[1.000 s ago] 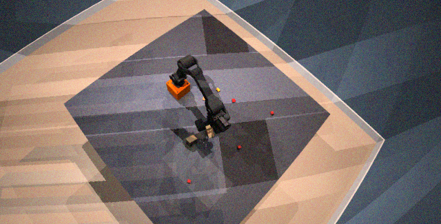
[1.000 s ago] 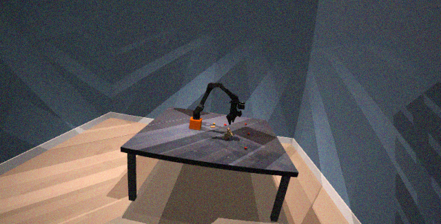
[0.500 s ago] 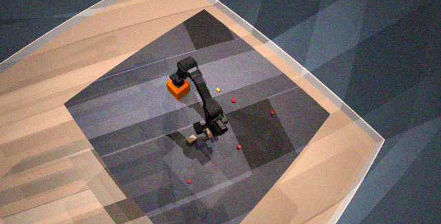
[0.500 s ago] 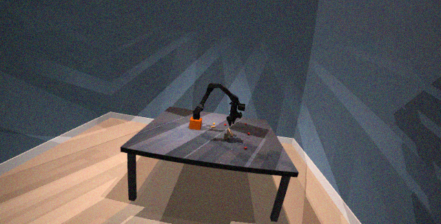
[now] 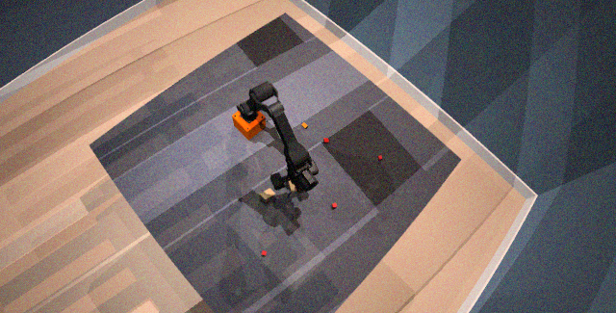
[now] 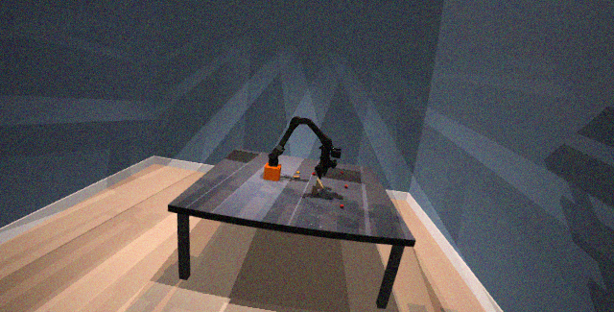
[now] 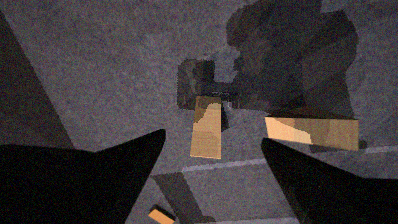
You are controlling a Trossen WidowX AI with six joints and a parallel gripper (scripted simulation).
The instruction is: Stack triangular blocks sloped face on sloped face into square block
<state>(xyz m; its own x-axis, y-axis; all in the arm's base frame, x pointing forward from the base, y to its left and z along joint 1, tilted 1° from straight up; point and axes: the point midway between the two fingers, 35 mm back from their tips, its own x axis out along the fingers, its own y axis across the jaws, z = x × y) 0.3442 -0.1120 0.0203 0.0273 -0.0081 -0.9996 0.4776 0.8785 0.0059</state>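
Now: the tan triangular block 1 cm behind my gripper tip, 1 cm to the left of it and 6 cm below it. The rest, counted from my gripper tip: small tan piece: 16 cm behind, 17 cm to the left, 7 cm below.
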